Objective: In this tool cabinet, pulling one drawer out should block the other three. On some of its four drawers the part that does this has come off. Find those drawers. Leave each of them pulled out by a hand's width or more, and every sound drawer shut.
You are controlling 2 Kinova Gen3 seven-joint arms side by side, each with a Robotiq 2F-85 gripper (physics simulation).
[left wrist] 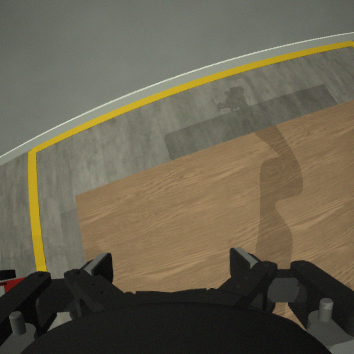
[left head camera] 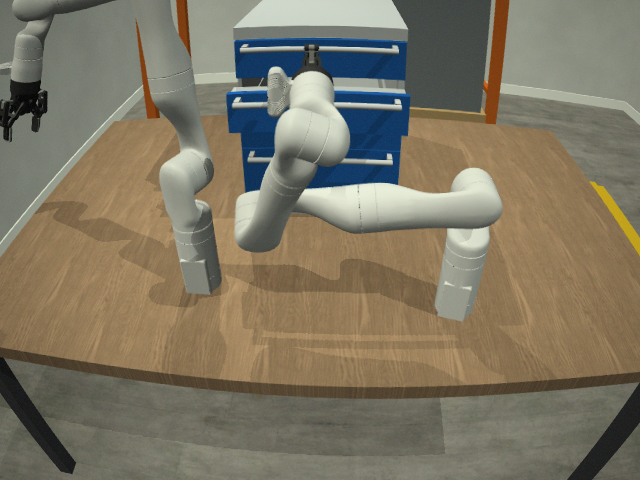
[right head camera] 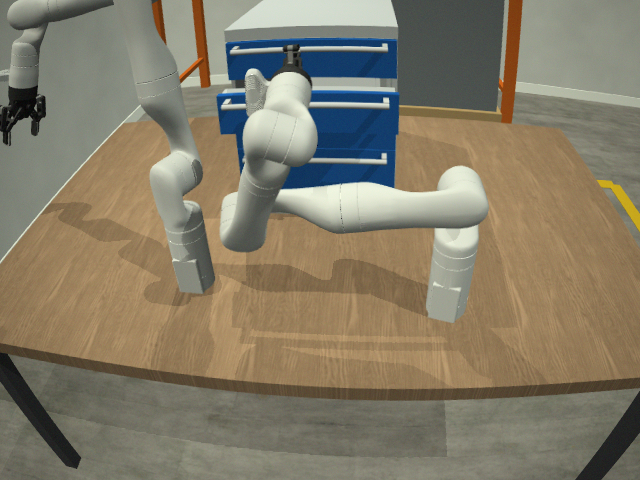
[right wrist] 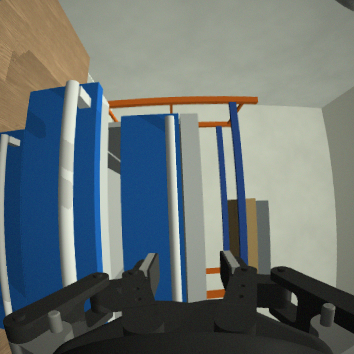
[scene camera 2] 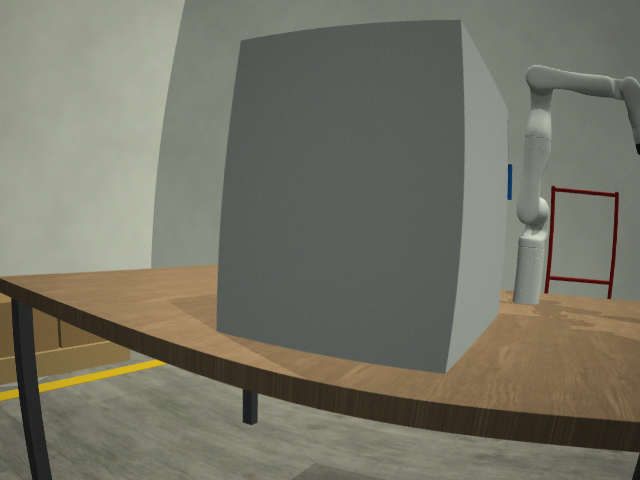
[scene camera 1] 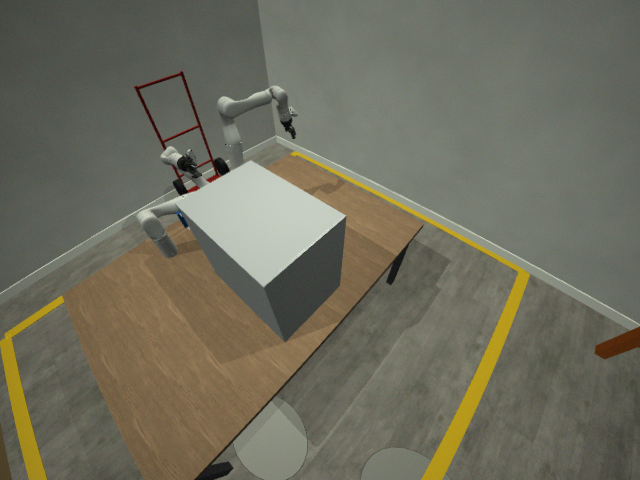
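Note:
The grey cabinet (left head camera: 320, 18) (right head camera: 315, 18) (scene camera 1: 263, 222) (scene camera 2: 341, 196) has blue drawers. The top drawer (left head camera: 361, 67) (right head camera: 351, 67) (right wrist: 145, 185) looks shut. The second drawer (left head camera: 361, 124) (right head camera: 351, 124) (right wrist: 45, 175) stands pulled out. Under it, a strip of the third drawer (left head camera: 253, 142) shows; its handle is hidden. The bottom drawer (left head camera: 382, 173) (right head camera: 382, 173) looks shut, partly hidden by the right arm. My right gripper (left head camera: 311, 47) (right head camera: 291, 48) (scene camera 1: 196, 174) (right wrist: 189, 264) is open at the top drawer's handle (right wrist: 171, 200), which runs between its fingers in the right wrist view. My left gripper (left head camera: 21, 133) (right head camera: 20, 136) (scene camera 1: 293, 135) (left wrist: 170, 264) is open, far from the cabinet.
The cabinet stands on a wooden table (left head camera: 516, 258) (scene camera 1: 118, 361) (scene camera 2: 558, 372). My right arm (left head camera: 403, 209) reaches across in front of the lower drawers. A red hand truck (scene camera 1: 180, 134) stands behind the arms in scene camera 1. An orange frame (left head camera: 498, 62) stands behind the table.

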